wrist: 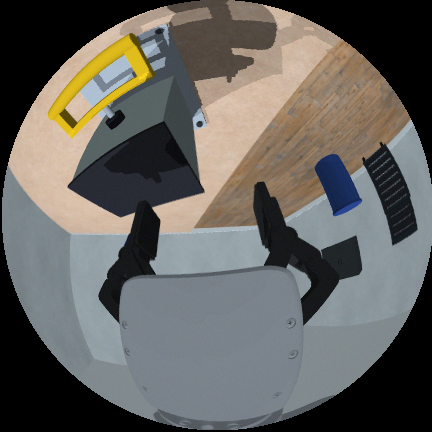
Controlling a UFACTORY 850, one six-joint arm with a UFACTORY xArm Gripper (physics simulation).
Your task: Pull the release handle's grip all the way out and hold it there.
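Note:
The release handle's yellow grip (92, 71) is a looped bar at the upper left of the wrist view. A short metal rod with a black collar (115, 119) joins it to the grey-green housing (145, 107), which stands on a pale metal base plate (199, 123) on the table. My gripper (200, 201) is open, with no thing between its fingers. Its fingertips are below and to the right of the housing in the view, apart from the yellow grip. How far the grip is pulled out I cannot tell.
The tan table top (35, 165) carries the housing and a dark shadow at the top. Past its edge is the wooden floor (300, 130). A blue barrel (337, 184), a black slatted object (392, 195) and a dark box (344, 257) are at the right, near the grey wall (200, 250).

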